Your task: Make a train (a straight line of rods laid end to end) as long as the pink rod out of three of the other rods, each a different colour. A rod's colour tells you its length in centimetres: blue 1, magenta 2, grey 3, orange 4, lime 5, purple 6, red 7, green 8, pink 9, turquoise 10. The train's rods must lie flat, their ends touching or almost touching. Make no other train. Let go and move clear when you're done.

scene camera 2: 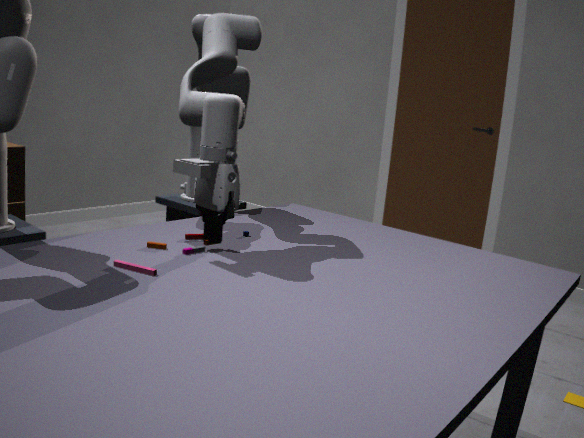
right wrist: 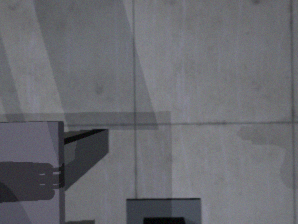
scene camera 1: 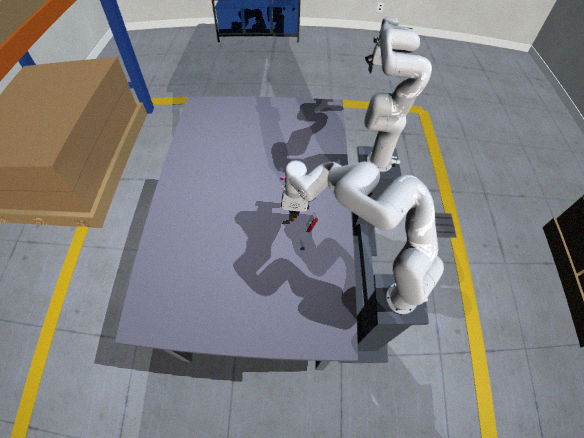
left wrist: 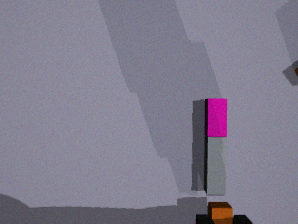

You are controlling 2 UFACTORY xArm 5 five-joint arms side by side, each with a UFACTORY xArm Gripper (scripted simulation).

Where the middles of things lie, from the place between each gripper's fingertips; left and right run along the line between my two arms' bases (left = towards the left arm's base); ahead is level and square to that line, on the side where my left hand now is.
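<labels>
The grey rod point(left wrist: 215, 150) is 3 cm below my left hand point(scene camera 2: 212, 241) and 4 cm to the right of it. As for the magenta rod point(left wrist: 215, 109), I see it 6 cm to the right of my left hand, 3 cm below it and 1 cm behind it.
Counted from my right hand, the grey rod is 680 mm to the left, 420 mm ahead and 240 mm below. My right gripper is 240 mm above the magenta rod, 660 mm to the right of it and 420 mm short of it.
</labels>
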